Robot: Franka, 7 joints.
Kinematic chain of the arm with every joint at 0, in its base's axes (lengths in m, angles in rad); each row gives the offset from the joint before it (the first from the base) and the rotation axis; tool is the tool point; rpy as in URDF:
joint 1: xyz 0 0 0.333 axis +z
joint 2: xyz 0 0 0 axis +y
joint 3: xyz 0 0 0.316 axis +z
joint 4: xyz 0.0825 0 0 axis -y
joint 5: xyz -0.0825 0 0.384 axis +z
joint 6: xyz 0 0 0 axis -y
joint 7: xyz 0.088 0 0 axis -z
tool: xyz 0 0 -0.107 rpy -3.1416 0 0
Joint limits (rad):
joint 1: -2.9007..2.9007
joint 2: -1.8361..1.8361
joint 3: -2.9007..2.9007
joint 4: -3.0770..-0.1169
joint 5: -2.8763..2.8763
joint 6: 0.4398..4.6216
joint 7: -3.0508..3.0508
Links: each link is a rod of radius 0.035 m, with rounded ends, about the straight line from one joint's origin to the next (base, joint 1, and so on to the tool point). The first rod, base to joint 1, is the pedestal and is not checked.
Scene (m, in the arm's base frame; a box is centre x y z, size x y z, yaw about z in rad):
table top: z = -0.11
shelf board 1: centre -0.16 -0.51 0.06 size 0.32 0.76 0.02 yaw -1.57
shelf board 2: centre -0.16 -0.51 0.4 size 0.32 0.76 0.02 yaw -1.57
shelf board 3: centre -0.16 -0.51 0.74 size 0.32 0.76 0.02 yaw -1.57
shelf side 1: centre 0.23 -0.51 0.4 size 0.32 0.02 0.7 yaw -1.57
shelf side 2: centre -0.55 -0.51 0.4 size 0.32 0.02 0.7 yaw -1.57
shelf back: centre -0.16 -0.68 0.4 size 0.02 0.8 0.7 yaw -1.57
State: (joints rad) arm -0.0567 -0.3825 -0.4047 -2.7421 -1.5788 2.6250 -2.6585
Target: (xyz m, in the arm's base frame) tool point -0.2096 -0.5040 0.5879
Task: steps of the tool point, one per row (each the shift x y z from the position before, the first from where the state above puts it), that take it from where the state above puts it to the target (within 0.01 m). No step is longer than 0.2 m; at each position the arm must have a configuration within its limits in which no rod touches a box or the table.
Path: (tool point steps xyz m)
1: -0.0406 -0.0468 0.0693
2: -0.0550 -0.0394 0.0512
3: -0.0616 -0.0323 0.0303
4: -0.0596 -0.0255 0.0091
5: -0.0892 -0.1166 0.0032
6: -0.1286 -0.0758 0.0263
7: -0.1330 -0.0268 0.0602

